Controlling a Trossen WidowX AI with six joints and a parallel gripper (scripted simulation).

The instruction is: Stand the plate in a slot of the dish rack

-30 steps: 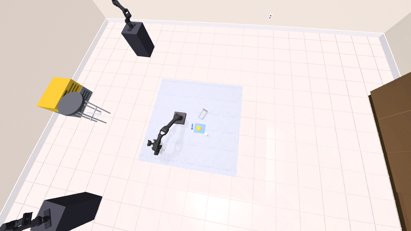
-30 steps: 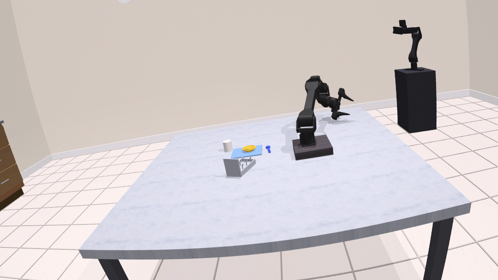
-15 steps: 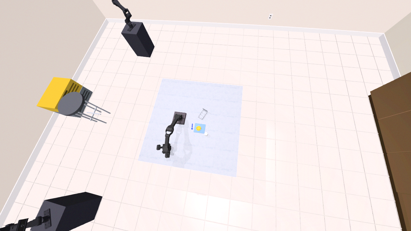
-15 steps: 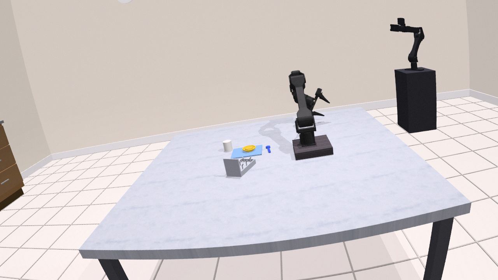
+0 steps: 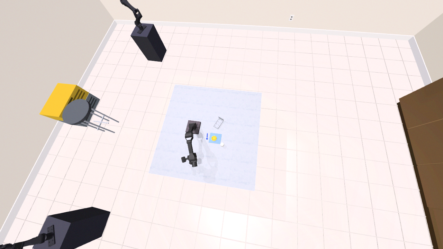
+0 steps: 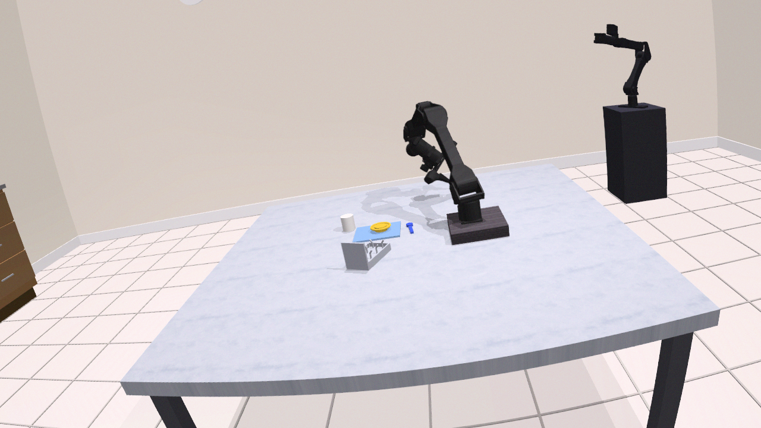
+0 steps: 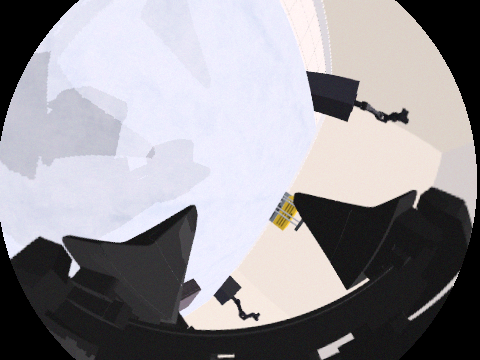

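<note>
Now: gripper tip 31 cm to the right of the yellow plate, 28 cm short of it and 6 cm above it. Also, from my gripper tip: grey dish rack 52 cm to the left, 29 cm ahead, 5 cm below; then blue object 31 cm to the left, 18 cm ahead, 7 cm below; then white cup 40 cm ahead, 24 cm to the left, 5 cm below.
</note>
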